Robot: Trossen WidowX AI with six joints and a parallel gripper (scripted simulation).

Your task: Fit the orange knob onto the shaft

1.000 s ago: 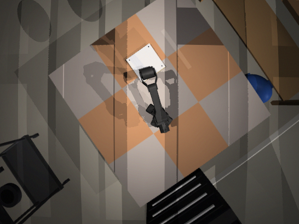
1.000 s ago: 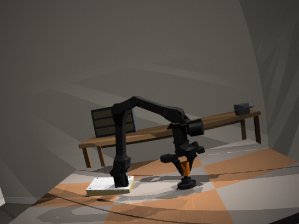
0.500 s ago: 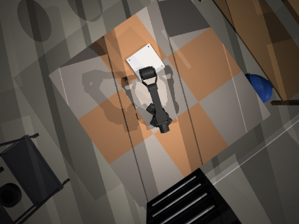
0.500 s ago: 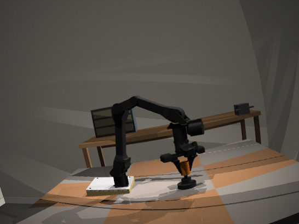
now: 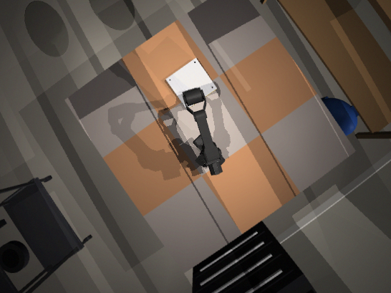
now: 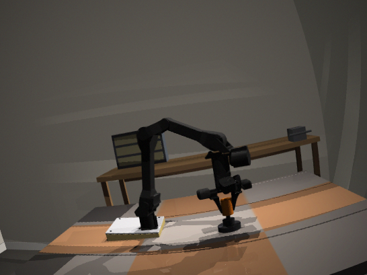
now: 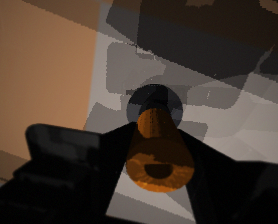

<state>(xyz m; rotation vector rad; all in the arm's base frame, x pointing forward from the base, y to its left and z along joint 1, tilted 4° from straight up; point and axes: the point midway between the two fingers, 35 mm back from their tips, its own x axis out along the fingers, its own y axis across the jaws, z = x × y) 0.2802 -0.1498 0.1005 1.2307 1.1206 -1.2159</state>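
Right now the orange knob is 20 mm above my gripper tip. From my gripper tip the other things lie so: round dark pedestal: 40 mm below.
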